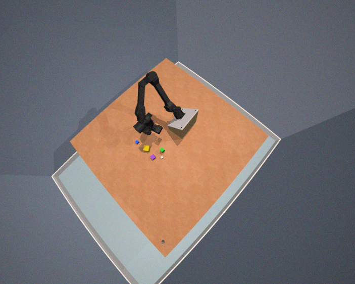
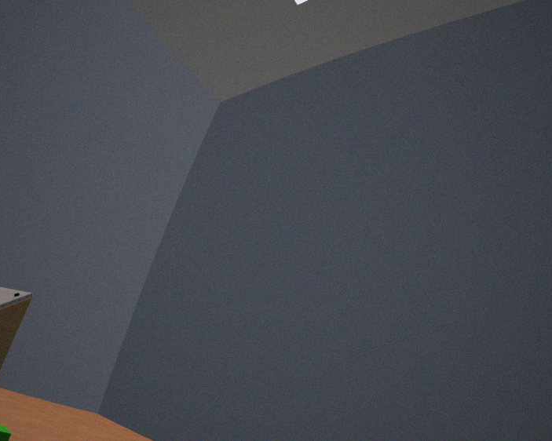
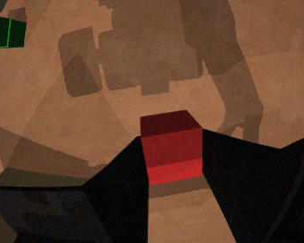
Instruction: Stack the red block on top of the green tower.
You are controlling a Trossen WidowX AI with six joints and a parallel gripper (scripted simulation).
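Now: gripper tip 190 mm to the right of the tiny white block, 140 mm short of it and 70 mm above it. From my gripper tip the other things lie so: blue block (160 mm ahead, 70 mm to the right, 70 mm below); yellow block (150 mm ahead, 60 mm below, 40 mm to the left); red block (10 mm above).
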